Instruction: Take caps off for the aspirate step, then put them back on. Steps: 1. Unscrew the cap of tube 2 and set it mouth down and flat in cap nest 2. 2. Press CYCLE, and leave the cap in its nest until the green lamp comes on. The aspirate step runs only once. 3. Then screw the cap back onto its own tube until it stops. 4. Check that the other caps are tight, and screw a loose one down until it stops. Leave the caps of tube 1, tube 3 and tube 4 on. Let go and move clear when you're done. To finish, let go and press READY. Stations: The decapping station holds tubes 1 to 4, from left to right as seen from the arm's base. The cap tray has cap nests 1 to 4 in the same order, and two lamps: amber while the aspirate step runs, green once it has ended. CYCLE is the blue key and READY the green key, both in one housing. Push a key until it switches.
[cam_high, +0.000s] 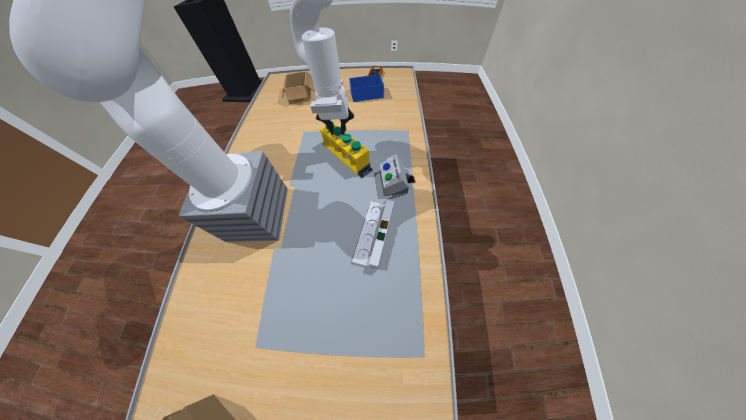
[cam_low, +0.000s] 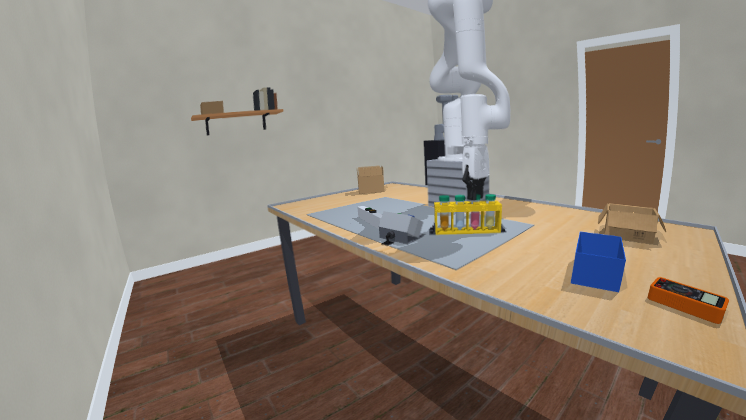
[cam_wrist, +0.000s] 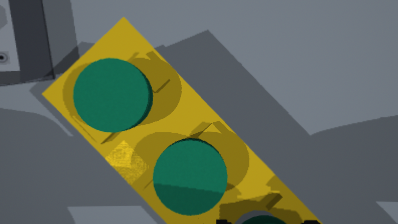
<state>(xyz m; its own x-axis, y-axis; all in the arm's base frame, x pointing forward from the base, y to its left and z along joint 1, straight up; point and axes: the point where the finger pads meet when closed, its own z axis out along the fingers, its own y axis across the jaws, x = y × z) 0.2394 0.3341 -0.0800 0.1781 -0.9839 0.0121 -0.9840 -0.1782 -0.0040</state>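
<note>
The green cap lies 1 cm below my hand. Round my hand: green key: 21 cm ahead, 14 cm to the right, 6 cm below; then key housing: 22 cm ahead, 11 cm to the right, 8 cm below; then blue key: 20 cm ahead, 9 cm to the right, 6 cm below.
</note>
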